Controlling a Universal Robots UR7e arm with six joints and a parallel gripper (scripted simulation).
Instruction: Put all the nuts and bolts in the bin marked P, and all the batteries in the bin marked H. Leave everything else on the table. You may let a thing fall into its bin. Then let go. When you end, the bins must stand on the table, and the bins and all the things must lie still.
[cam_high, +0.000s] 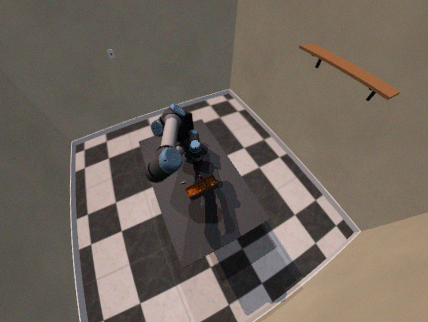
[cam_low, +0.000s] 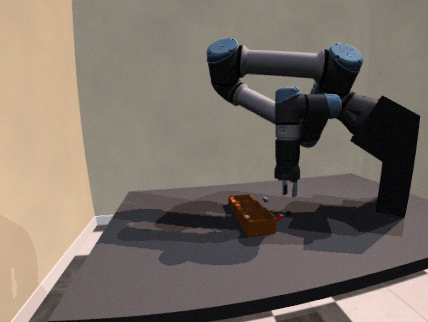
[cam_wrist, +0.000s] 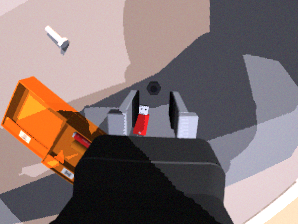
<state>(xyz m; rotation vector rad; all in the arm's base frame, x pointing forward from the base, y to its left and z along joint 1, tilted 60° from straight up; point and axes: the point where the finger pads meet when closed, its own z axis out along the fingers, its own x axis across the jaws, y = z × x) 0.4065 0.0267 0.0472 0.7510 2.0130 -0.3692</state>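
Now: hand 80 mm above the dark nut. Also, from my hand: red battery 120 mm ahead, 80 mm below, 40 mm to the right; orange battery 130 mm ahead, 70 mm below, 40 mm to the right; orange three-compartment bin 130 mm ahead, 60 mm below, 40 mm to the right.
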